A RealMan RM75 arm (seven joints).
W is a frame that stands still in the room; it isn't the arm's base.
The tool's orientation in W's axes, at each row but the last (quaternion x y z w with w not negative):
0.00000, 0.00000, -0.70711, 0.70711
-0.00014, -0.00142, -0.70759, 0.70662
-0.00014, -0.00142, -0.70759, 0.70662
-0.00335, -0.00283, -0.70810, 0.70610
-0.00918, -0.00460, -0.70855, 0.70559
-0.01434, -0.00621, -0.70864, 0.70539
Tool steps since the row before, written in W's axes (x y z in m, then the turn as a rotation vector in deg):
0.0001, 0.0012, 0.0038, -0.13, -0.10, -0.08
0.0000, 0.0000, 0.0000, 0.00, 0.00, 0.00
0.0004, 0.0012, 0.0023, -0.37, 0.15, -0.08
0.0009, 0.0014, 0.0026, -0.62, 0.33, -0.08
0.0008, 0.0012, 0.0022, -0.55, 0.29, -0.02
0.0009, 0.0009, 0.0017, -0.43, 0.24, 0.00
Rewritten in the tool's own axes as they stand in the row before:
-0.0012, 0.0001, 0.0038, 0.10, -0.13, -0.08
0.0000, 0.0000, 0.0000, 0.00, 0.00, 0.00
-0.0012, 0.0004, 0.0023, -0.15, -0.37, -0.08
-0.0014, 0.0009, 0.0026, -0.33, -0.62, -0.08
-0.0012, 0.0008, 0.0022, -0.29, -0.55, -0.02
-0.0009, 0.0009, 0.0017, -0.24, -0.43, 0.00

